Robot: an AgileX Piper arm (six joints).
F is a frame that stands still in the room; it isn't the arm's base.
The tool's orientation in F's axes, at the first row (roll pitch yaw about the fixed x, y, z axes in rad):
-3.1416, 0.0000, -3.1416
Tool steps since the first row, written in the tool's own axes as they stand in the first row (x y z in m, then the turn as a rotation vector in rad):
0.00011, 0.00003, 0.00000, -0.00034, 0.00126, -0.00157
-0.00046, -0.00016, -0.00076, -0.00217, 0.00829, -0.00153
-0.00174, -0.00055, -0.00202, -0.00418, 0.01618, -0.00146
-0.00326, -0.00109, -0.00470, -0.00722, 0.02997, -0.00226
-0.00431, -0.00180, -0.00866, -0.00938, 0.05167, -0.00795
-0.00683, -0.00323, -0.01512, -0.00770, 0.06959, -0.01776
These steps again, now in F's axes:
-0.00011, 0.00003, 0.00000, 0.00034, 0.00126, 0.00157
0.00046, -0.00016, 0.00076, 0.00217, 0.00829, 0.00153
0.00174, -0.00055, 0.00202, 0.00418, 0.01618, 0.00146
0.00326, -0.00109, 0.00470, 0.00722, 0.02997, 0.00226
0.00431, -0.00180, 0.00866, 0.00938, 0.05167, 0.00795
0.00683, -0.00323, 0.01512, 0.00770, 0.06959, 0.01776

